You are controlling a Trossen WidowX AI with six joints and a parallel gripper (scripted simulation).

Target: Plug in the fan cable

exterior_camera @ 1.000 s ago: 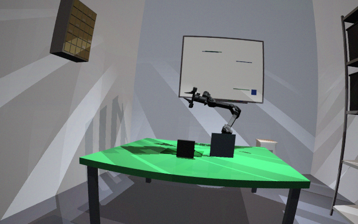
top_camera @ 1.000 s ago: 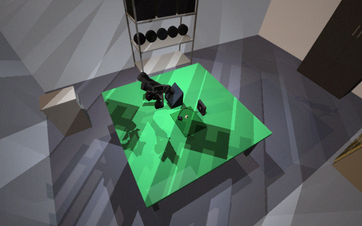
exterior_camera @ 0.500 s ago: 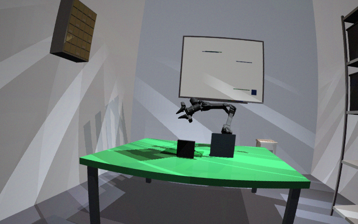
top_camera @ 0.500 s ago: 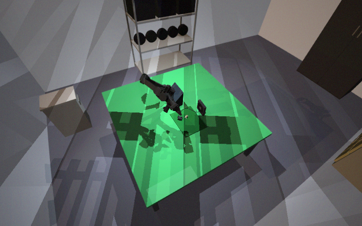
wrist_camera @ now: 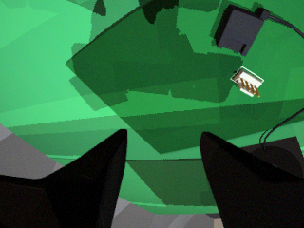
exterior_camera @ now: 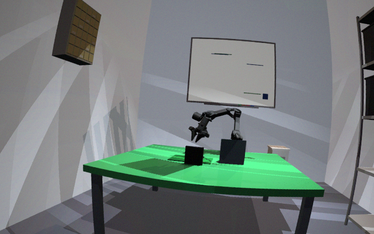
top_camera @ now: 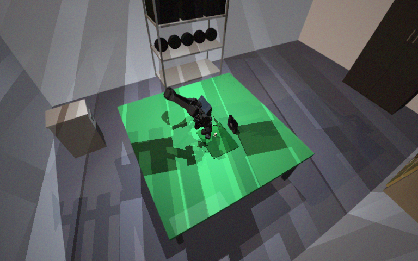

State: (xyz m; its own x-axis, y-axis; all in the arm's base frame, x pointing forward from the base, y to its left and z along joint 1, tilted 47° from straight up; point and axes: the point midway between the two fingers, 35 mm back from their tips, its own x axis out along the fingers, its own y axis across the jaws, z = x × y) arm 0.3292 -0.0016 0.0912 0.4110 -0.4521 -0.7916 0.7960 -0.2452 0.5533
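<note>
My gripper tip is 6 cm past the fan plug, 1 cm to the right of it and 11 cm above it. Also, from my gripper tip: dark green board (1 cm behind, 7 cm to the left, 14 cm below); then black fan (6 cm behind, 24 cm to the left, 7 cm below).
</note>
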